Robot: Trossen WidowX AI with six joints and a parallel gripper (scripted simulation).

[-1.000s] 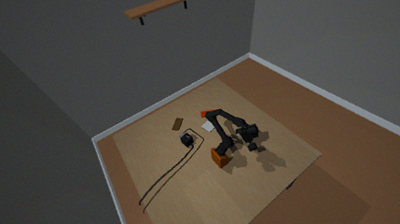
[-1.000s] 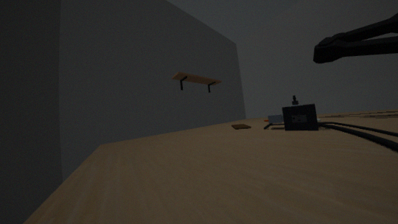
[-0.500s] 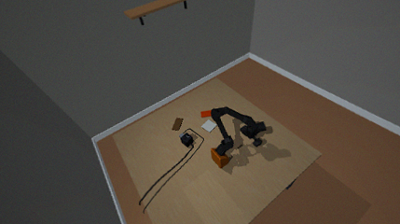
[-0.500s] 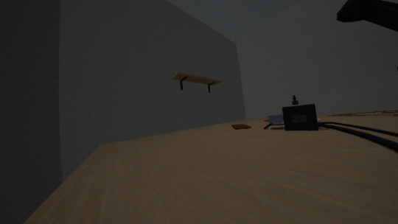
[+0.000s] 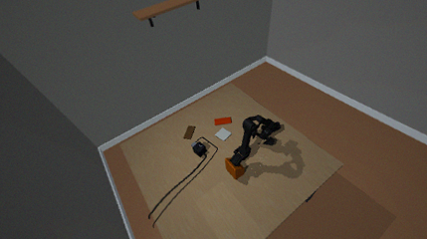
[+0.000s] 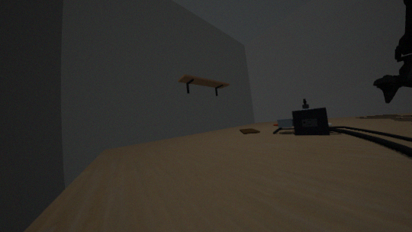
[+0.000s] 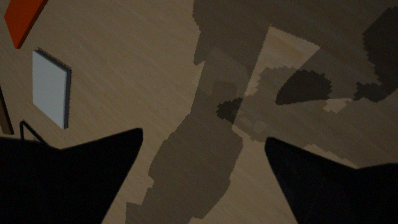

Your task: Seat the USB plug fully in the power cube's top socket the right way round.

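Right now my gripper tip is 25 cm short of the metal USB plug, 40 cm to the right of it and 4 cm below it. From my gripper tip the other things lie so: flat brown plate (48 cm ahead, 38 cm to the left, 5 cm below).
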